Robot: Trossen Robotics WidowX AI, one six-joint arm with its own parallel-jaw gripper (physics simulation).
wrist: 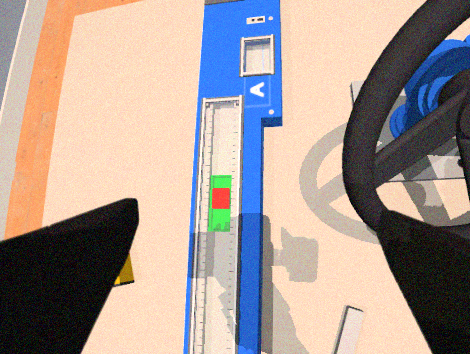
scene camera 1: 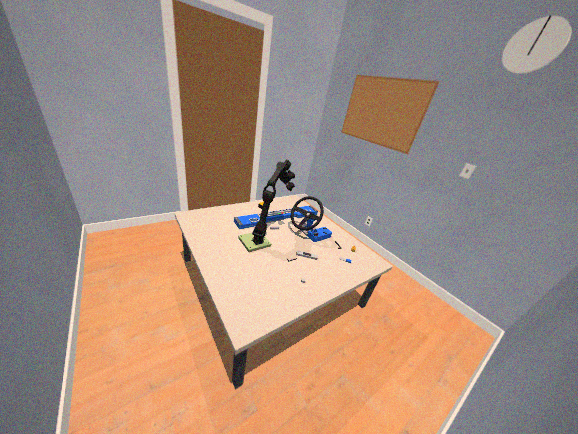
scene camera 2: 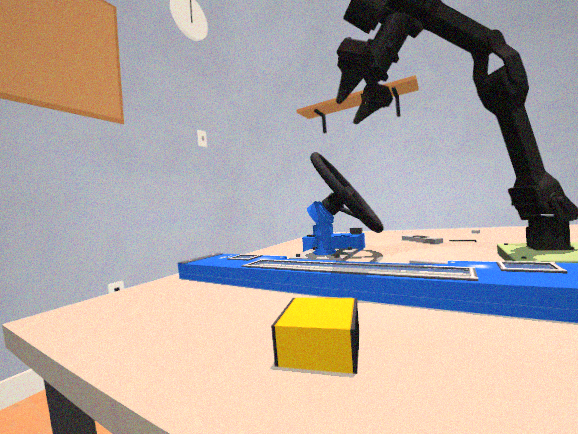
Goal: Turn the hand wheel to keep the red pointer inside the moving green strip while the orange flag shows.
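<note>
The black hand wheel stands tilted on its blue mount. My gripper is open and empty. It hangs above the wheel with a gap in scene camera 2. In the wrist view one finger overlaps the wheel's lower rim. The red pointer lies inside the green strip, slightly above its middle in that view. Both are in the long slot of the blue housing. The window beside the letter A looks pale. No orange flag shows in the wrist view.
A yellow block sits behind the housing. The arm stands on a green plate. A grey tool, a blue-and-white marker and an orange item lie on the table.
</note>
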